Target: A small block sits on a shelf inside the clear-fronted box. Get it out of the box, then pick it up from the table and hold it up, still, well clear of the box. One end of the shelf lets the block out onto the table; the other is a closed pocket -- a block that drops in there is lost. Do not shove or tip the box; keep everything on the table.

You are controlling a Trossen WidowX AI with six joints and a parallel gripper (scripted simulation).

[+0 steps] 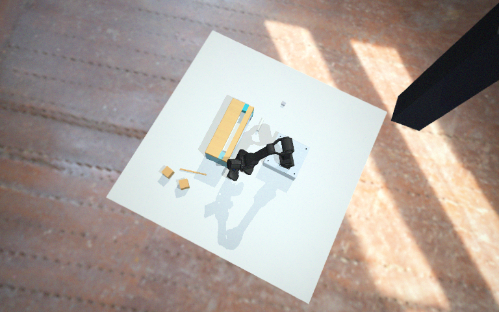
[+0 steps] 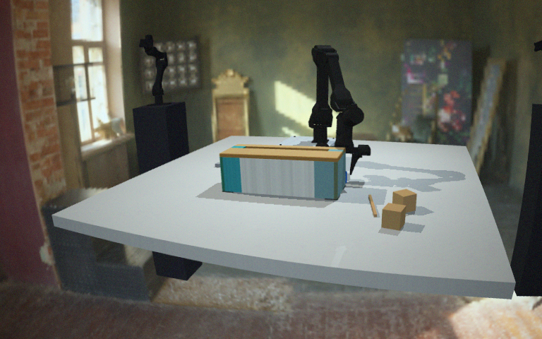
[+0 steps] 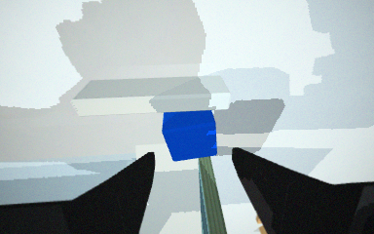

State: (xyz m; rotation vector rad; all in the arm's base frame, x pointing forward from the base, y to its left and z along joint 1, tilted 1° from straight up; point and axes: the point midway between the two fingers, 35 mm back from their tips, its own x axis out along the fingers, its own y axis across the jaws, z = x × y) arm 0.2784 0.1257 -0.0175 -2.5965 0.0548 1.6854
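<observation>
The blue block is 2 cm behind my gripper tip and 1 cm below it. Also, from my gripper tip: long box 18 cm to the right, 5 cm ahead, 3 cm above; thin wooden stick 21 cm ahead, 12 cm to the left, 3 cm below; grey cube 52 cm to the right, 15 cm behind, 2 cm below.
</observation>
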